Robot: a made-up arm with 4 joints.
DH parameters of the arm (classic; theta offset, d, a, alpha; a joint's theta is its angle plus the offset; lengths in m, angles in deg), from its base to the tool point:
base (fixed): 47.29 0 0.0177 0
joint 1: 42.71 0.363 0.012 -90
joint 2: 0 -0.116 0.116 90
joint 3: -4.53 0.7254 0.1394 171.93
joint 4: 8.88 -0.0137 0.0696 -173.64
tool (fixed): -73.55 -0.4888 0 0
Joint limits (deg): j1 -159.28..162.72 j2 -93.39..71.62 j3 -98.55..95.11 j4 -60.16..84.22
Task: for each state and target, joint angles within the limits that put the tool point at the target. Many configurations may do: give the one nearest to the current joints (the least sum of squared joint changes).
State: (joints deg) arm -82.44 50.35 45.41 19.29
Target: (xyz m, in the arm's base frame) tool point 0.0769 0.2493 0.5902
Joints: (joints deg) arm -39.38 7.74 87.33 8.53
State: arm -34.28 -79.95 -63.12 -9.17
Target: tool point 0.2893 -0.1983 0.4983
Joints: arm 0.96 -81.25 -98.55 -49.19
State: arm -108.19 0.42 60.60 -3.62
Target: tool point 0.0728 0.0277 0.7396
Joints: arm -104.76 -41.66 53.33 3.95
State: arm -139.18 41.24 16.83 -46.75
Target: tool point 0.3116 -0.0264 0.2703
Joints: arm -100.80 71.61 61.05 -56.56
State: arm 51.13 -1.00 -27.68 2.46
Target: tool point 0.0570 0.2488 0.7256
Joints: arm 42.23 -29.90 -18.85 -22.05
